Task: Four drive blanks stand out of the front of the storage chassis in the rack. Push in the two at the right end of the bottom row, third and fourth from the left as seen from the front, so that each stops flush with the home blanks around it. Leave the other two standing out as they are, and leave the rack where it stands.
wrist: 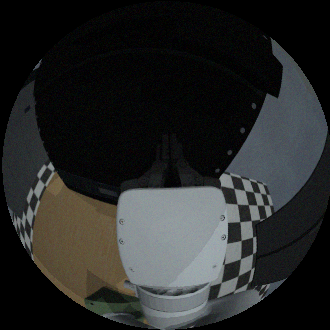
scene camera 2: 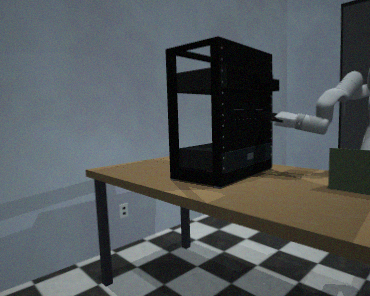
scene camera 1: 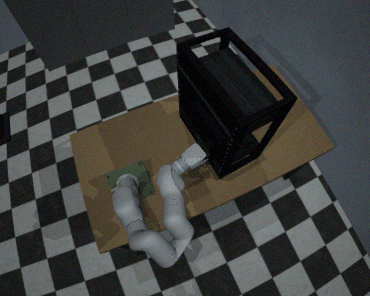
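Where they show: gripper, between the fingertips: (wrist: 168,140) (scene camera 2: 263,114); arm's base, origin of its link: (scene camera 2: 369,166) (scene camera 1: 127,183).
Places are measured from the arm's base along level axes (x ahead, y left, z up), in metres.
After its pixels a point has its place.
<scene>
The black rack (scene camera 1: 185,80) {x 0.456, y 0.211, z 0.395 m} (scene camera 2: 216,115) {x 0.482, y 0.332, z 0.213 m} stands upright on the table. The storage chassis (scene camera 2: 247,112) {x 0.479, y 0.105, z 0.222 m} is a dark front in the middle of the rack, with faint light lines near its top in scene camera 2. The separate drive blanks are too dark to tell apart in any view. My gripper (scene camera 1: 209,156) (scene camera 2: 276,118) (wrist: 168,140) {x 0.487, y -0.054, z 0.208 m} is shut, with nothing between its fingers. Its fingertips are at the dark chassis front, near the right end as seen from the front. Whether they touch a blank is hidden in the dark.
The wooden table (scene camera 1: 135,120) {x 0.185, y 0.432, z -0.092 m} (scene camera 2: 300,205) {x 0.129, y 0.337, z -0.092 m} (wrist: 75,225) {x 0.336, y 0.211, z -0.092 m} carries the rack and the green base plate (scene camera 1: 145,175) {x 0.111, y 0.002, z 0.006 m} (scene camera 2: 350,170) {x 0.048, y 0.069, z -0.008 m}. A lower unit with a pale label (scene camera 2: 250,156) {x 0.480, y 0.079, z 0.012 m} sits at the rack's bottom. A dark block (scene camera 2: 275,85) {x 0.441, y -0.095, z 0.352 m} sticks out of the rack's upper front.
</scene>
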